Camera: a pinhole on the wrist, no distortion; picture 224 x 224 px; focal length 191.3 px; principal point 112.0 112.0 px. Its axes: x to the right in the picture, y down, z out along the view. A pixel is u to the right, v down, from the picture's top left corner.
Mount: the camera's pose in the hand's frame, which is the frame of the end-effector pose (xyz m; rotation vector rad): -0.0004 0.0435 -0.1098 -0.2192 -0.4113 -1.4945
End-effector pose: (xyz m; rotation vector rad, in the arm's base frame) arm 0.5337 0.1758 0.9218 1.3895 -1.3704 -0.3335
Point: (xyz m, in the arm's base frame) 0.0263 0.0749 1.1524
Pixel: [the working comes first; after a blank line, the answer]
In the camera's frame: -0.1582 0.1259 0.5819

60.0 153.4
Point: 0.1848 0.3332 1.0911
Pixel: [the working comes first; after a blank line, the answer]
In the camera's frame: -0.1965 -0.1001 0.3744

11.6 60.9
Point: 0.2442 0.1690 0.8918
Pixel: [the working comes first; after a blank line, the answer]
In the camera's frame: 0.0628 -0.0464 0.3682

144.7 87.9
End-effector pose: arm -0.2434 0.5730 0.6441 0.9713 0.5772 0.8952
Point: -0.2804 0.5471 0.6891
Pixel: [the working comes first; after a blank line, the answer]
In the camera's frame: 0.0410 -0.0294 0.1110

182.6 61.4
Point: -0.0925 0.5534 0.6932
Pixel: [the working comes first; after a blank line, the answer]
In the camera's frame: 0.1606 0.0841 0.2014

outside the picture
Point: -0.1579 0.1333 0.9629
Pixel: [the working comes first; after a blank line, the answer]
In the camera's frame: 0.1173 -0.2727 0.5539

152.5 17.8
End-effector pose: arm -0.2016 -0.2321 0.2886 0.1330 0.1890 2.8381
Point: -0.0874 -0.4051 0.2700
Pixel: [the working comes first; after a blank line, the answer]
In the camera's frame: -0.0494 -0.1438 0.1308

outside the picture
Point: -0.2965 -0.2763 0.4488
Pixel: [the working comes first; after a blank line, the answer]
In the camera's frame: 0.0578 0.1197 0.2373

158.6 208.5
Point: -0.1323 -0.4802 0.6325
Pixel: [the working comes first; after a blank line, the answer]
In the camera's frame: -0.0367 -0.0499 0.4914

97.7 92.6
